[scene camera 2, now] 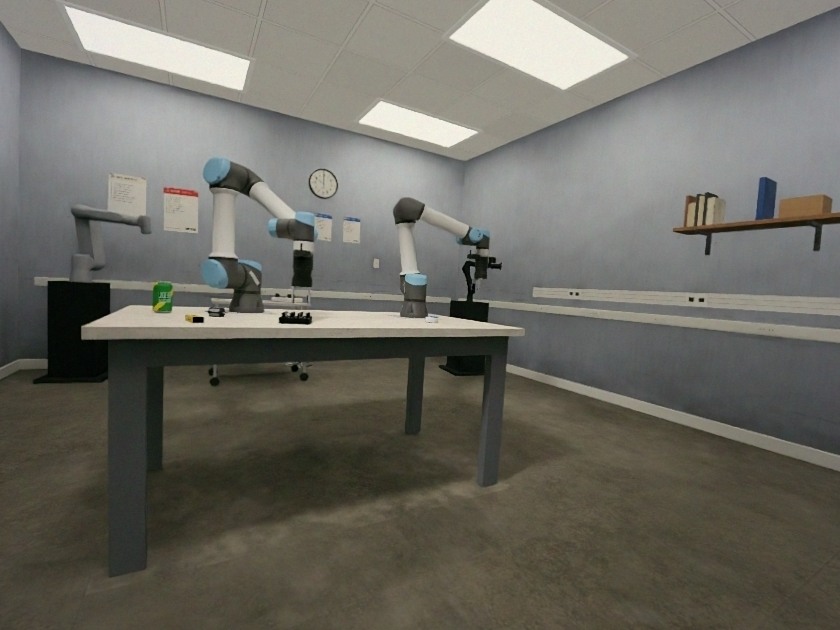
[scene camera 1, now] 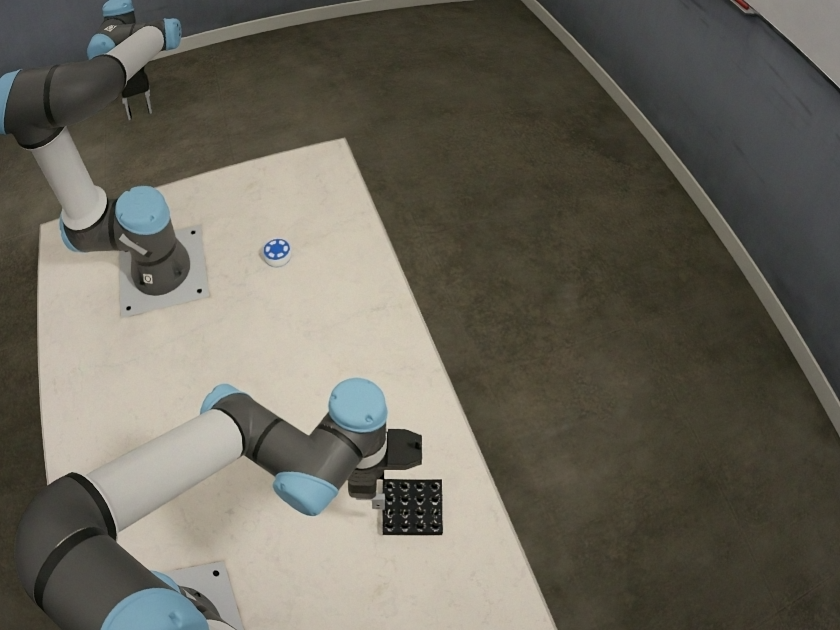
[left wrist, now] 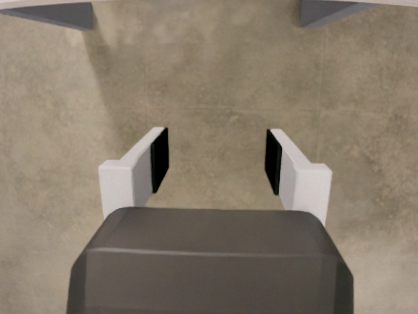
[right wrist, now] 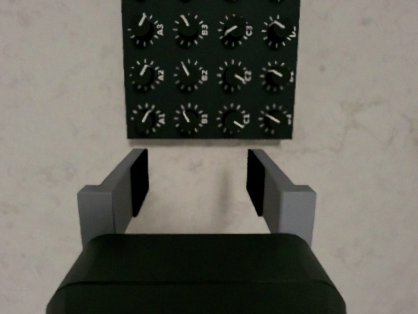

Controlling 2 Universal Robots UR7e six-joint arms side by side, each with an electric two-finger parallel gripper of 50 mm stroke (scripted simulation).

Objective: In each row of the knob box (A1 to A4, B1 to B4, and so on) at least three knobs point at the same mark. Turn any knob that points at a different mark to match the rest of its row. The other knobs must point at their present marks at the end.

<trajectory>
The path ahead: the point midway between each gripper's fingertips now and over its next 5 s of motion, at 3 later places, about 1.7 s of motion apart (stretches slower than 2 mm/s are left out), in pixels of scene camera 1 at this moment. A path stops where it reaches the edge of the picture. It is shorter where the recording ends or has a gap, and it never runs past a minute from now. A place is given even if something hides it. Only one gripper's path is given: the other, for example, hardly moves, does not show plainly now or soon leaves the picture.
My right gripper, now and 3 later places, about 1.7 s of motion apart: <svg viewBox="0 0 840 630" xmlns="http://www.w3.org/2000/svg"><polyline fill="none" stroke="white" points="378,492 389,500 398,506 407,504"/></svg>
</trajectory>
